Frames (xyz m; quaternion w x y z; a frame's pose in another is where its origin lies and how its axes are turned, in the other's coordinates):
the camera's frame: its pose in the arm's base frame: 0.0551 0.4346 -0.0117 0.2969 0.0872 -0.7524 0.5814
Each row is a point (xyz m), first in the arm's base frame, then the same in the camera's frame.
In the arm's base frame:
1: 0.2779 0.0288 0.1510
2: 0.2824 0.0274 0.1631
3: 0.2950 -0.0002 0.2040
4: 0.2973 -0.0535 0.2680
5: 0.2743 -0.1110 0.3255
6: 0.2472 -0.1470 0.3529
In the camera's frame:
1: -0.1778 -0.3654 0.2751
2: -0.1751 -0.3779 0.2731
3: -0.1688 -0.4261 0.2883
4: -0.1469 -0.4963 0.3274
5: -0.1091 -0.5504 0.3802
6: -0.0799 -0.5712 0.4189

